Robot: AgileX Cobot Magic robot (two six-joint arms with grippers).
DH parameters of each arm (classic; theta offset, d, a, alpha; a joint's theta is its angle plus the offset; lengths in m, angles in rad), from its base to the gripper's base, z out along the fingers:
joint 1: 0 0.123 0 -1.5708
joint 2: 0.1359 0 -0.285 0
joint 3: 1.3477 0 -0.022 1.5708
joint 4: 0 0.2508 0 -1.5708
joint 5: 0 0 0.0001 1.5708
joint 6: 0 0.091 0 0
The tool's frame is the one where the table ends.
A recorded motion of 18 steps. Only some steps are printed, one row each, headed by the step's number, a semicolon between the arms.
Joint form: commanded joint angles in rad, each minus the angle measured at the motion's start. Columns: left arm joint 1, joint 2, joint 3, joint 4, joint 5, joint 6; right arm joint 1, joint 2, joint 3, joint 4, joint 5, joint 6.
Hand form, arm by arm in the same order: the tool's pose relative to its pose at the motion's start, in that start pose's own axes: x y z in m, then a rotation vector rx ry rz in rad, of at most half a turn. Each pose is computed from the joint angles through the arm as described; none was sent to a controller.
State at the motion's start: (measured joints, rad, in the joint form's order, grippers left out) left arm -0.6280 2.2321 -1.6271 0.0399 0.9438 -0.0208; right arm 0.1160 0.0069 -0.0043 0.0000 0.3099 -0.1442
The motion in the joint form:
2: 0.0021 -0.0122 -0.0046 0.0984 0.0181 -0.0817; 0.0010 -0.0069 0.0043 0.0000 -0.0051 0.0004
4: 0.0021 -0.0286 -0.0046 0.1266 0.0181 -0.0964; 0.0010 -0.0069 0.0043 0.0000 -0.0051 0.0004
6: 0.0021 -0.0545 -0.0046 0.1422 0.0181 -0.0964; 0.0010 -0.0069 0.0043 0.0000 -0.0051 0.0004
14: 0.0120 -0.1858 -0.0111 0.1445 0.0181 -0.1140; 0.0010 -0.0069 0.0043 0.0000 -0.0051 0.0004
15: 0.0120 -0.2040 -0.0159 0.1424 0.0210 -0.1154; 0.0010 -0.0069 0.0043 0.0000 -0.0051 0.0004
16: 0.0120 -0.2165 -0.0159 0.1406 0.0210 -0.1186; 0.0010 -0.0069 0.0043 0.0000 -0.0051 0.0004
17: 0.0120 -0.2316 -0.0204 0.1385 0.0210 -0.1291; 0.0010 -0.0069 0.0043 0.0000 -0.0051 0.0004
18: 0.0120 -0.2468 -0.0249 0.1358 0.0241 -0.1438; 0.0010 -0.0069 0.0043 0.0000 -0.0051 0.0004
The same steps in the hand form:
2: -0.0002 0.0085 -0.0066 -0.0812 -0.0035 -0.0279; 0.0006 0.0001 -0.0001 0.0001 -0.0078 0.0002
4: -0.0009 0.0108 -0.0141 -0.1041 -0.0220 -0.0278; 0.0006 0.0001 -0.0001 0.0001 -0.0078 0.0002
6: -0.0017 0.0124 -0.0256 -0.1168 -0.0487 -0.0213; 0.0006 0.0001 -0.0001 0.0001 -0.0078 0.0002
14: -0.0013 0.0187 -0.0852 -0.1184 -0.1863 -0.0598; 0.0006 0.0001 -0.0001 0.0001 -0.0078 0.0002
15: -0.0010 0.0189 -0.0944 -0.1164 -0.2063 -0.0645; 0.0006 0.0001 -0.0001 0.0001 -0.0078 0.0002
16: -0.0003 0.0189 -0.0999 -0.1143 -0.2189 -0.0697; 0.0006 0.0001 -0.0001 0.0001 -0.0078 0.0002
17: -0.0001 0.0190 -0.1077 -0.1109 -0.2389 -0.0828; 0.0006 0.0001 -0.0001 0.0001 -0.0078 0.0002
18: 0.0005 0.0191 -0.1155 -0.1066 -0.2561 -0.1006; 0.0006 0.0001 -0.0001 0.0001 -0.0078 0.0002

